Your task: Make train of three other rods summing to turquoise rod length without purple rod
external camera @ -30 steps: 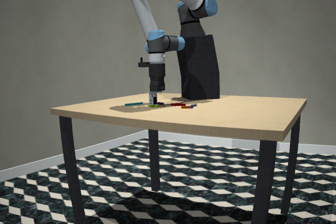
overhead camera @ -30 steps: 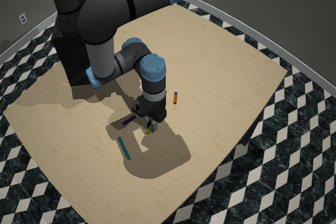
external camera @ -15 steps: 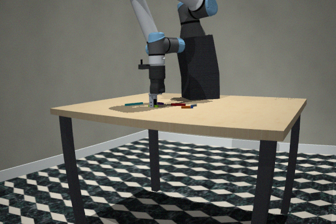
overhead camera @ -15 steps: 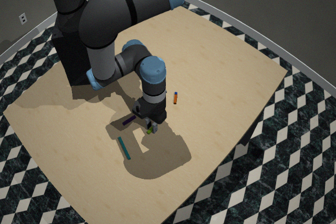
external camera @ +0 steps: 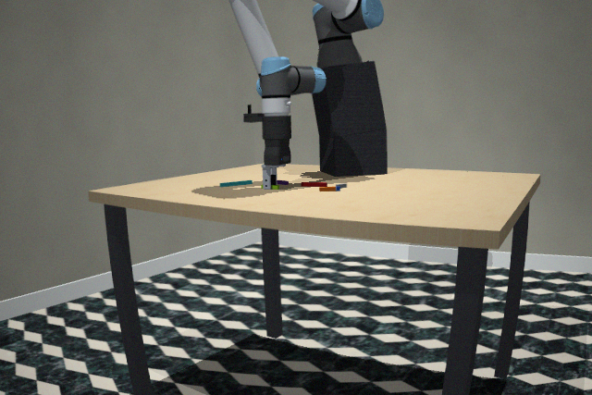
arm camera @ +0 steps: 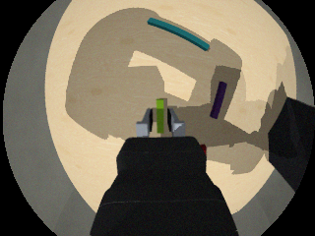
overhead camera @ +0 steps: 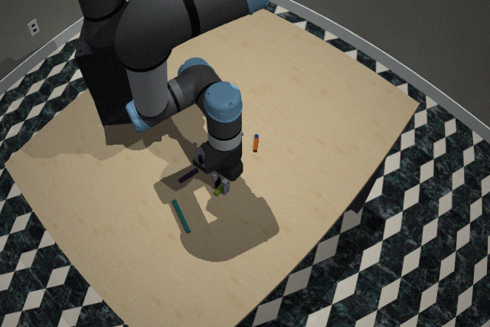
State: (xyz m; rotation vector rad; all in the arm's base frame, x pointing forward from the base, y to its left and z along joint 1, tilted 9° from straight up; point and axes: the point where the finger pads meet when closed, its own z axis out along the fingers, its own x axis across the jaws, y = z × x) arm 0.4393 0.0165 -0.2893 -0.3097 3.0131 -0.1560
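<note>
Right now the lime rod is 1 cm below my hand. The rest, counted from my hand: red rod (10 cm behind, 7 cm to the left, 1 cm below); purple rod (9 cm behind, 4 cm to the right, 1 cm below); turquoise rod (13 cm to the right, 1 cm below).
</note>
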